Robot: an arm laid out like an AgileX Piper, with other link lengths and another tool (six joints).
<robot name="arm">
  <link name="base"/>
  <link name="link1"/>
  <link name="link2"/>
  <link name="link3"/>
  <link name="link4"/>
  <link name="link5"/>
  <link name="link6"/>
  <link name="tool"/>
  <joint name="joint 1" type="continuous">
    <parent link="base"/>
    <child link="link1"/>
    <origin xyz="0 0 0.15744" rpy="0 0 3.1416"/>
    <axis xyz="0 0 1"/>
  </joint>
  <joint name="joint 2" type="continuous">
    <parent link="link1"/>
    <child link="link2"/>
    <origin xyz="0 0 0" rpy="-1.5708 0 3.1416"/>
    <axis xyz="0 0 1"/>
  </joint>
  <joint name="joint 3" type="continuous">
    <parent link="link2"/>
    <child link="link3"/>
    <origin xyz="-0.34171 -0.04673 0" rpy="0 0 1.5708"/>
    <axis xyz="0 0 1"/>
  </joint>
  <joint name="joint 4" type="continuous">
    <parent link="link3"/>
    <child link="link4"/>
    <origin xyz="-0.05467 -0.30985 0" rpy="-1.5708 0 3.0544"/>
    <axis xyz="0 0 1"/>
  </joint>
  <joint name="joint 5" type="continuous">
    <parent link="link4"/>
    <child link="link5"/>
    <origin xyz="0 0 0" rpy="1.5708 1.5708 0"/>
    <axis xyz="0 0 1"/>
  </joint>
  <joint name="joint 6" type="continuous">
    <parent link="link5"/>
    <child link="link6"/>
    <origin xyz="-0.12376 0 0" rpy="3.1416 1.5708 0"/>
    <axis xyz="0 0 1"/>
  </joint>
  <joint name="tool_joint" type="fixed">
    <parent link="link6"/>
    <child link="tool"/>
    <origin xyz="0.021 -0.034 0.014" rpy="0.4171 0 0.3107"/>
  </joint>
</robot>
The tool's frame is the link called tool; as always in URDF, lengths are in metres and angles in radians. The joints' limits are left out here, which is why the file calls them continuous.
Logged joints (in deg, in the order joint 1, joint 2, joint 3, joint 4, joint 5, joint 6), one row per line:
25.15, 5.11, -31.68, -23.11, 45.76, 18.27
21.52, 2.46, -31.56, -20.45, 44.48, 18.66
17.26, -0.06, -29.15, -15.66, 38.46, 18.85
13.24, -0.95, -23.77, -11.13, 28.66, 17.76
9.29, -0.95, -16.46, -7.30, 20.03, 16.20
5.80, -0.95, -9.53, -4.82, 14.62, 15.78
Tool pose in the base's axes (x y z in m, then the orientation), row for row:
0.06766, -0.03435, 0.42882, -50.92, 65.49, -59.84
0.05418, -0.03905, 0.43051, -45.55, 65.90, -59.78
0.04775, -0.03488, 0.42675, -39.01, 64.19, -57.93
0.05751, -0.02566, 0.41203, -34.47, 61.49, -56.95
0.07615, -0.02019, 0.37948, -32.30, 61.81, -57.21
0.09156, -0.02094, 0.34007, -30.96, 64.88, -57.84
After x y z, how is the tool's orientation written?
As a rotation vector, in degrees.
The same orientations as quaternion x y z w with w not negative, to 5 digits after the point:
-0.38766, 0.49858, -0.45557, 0.62737
-0.34897, 0.50488, -0.45799, 0.64308
-0.30286, 0.49835, -0.44975, 0.67650
-0.27042, 0.48239, -0.44677, 0.70325
-0.25365, 0.48539, -0.44927, 0.70585
-0.24191, 0.50696, -0.45195, 0.69297

